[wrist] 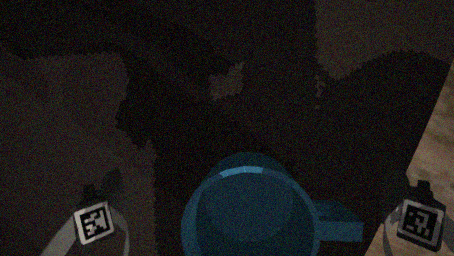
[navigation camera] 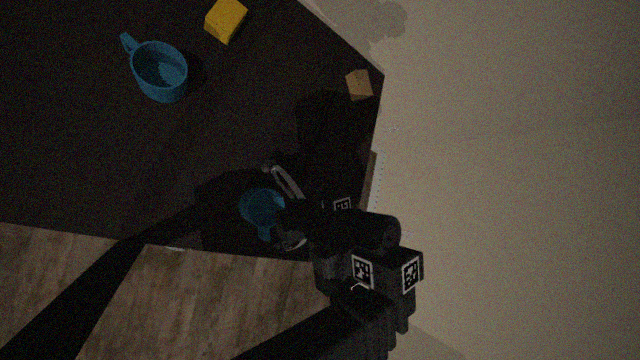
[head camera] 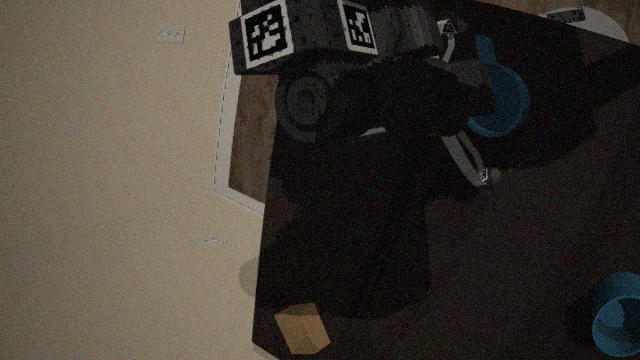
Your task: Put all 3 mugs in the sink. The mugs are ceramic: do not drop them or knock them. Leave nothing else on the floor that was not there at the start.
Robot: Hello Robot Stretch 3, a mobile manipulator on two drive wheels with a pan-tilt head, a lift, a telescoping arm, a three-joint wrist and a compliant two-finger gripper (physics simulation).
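Frame: origin at the robot's base, x ahead, y left, z up, level; metres.
Seen in the pictures: gripper, fingertip midpoint: (navigation camera: 273, 205).
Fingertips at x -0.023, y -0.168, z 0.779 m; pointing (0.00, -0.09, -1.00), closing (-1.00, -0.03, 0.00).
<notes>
A point is followed by its place in that frame.
A blue mug (head camera: 515, 100) @[y -0.120, x -0.019, z 0.728 m] (navigation camera: 260, 205) @[y -0.152, x -0.025, z 0.728 m] (wrist: 255, 200) stands upright on the dark table top (head camera: 500, 250) @[y -0.171, x 0.184, z 0.720 m] (navigation camera: 100, 150) @[y 0.144, x 0.135, z 0.720 m], near its edge. My gripper (head camera: 466, 101) @[y -0.168, x -0.023, z 0.779 m] (navigation camera: 282, 207) @[y -0.168, x -0.023, z 0.779 m] (wrist: 250, 188) @[y -0.168, x -0.023, z 0.779 m] is wide open at this mug. In the wrist view the mug shows between the two fingers, with a gap on each side, and its handle points toward the right finger. How high the fingertips are beside it, I cannot tell. A second blue mug (head camera: 620, 320) @[y 0.027, x 0.304, z 0.728 m] (navigation camera: 160, 75) @[y 0.030, x 0.286, z 0.728 m] stands upright farther along the table, away from the gripper. The third mug and the sink do not show.
An orange-tan block (head camera: 302, 330) @[y -0.519, x 0.313, z 0.770 m] (navigation camera: 360, 84) @[y -0.521, x 0.316, z 0.770 m] lies near the table edge by the beige wall (head camera: 100, 150) @[y -1.411, x -0.127, z 0.678 m] (navigation camera: 525, 150) @[y -1.476, x 0.029, z 1.040 m]. A yellow block (navigation camera: 226, 20) @[y -0.109, x 0.416, z 0.765 m] lies near the second mug. Wooden floor (navigation camera: 200, 300) @[y 0.041, x -0.600, z 0.000 m] shows beyond the table edge, with a white rounded object (head camera: 602, 22) @[y 0.106, x -0.209, z 0.159 m] there.
</notes>
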